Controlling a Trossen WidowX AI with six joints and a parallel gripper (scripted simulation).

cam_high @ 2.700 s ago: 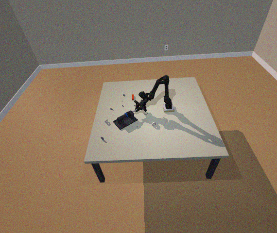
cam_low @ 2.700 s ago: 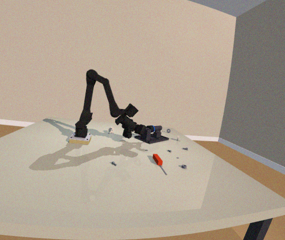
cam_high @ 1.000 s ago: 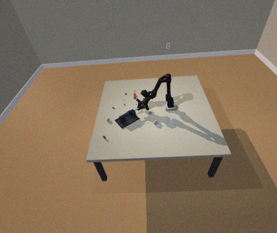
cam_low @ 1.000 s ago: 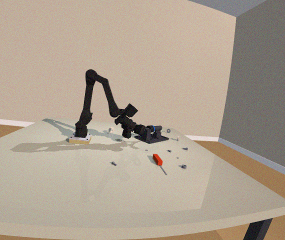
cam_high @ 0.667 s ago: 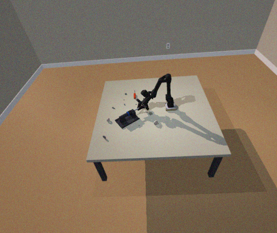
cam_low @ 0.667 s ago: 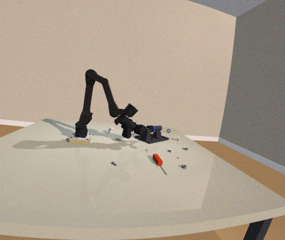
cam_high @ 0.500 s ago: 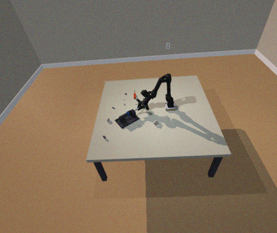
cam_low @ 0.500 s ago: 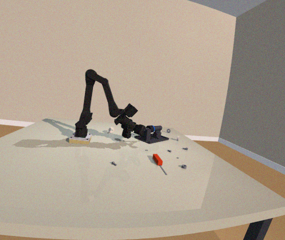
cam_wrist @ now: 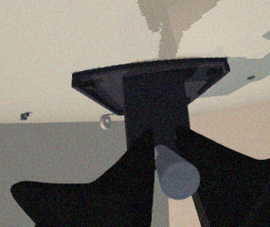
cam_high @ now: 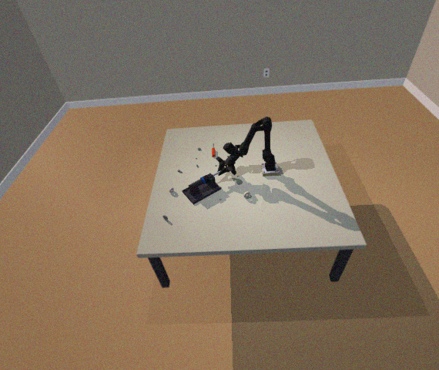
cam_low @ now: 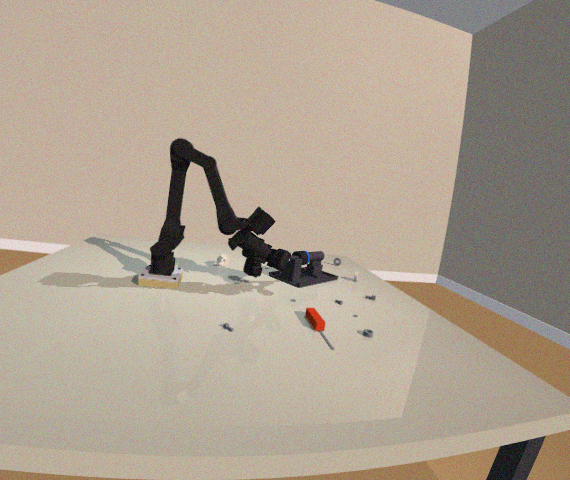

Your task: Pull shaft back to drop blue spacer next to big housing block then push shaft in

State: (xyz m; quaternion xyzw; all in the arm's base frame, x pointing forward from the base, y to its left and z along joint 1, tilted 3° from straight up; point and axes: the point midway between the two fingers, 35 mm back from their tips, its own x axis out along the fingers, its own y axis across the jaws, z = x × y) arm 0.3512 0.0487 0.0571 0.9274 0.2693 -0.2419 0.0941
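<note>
The grey shaft is 4 cm ahead of my gripper tip, 3 cm to the left of it and 2 cm above it. The rest, counted from my gripper tip: blue spacer 10 cm ahead, 7 cm to the left, 2 cm above; then pale ring 18 cm behind, 17 cm to the left, 4 cm below.
</note>
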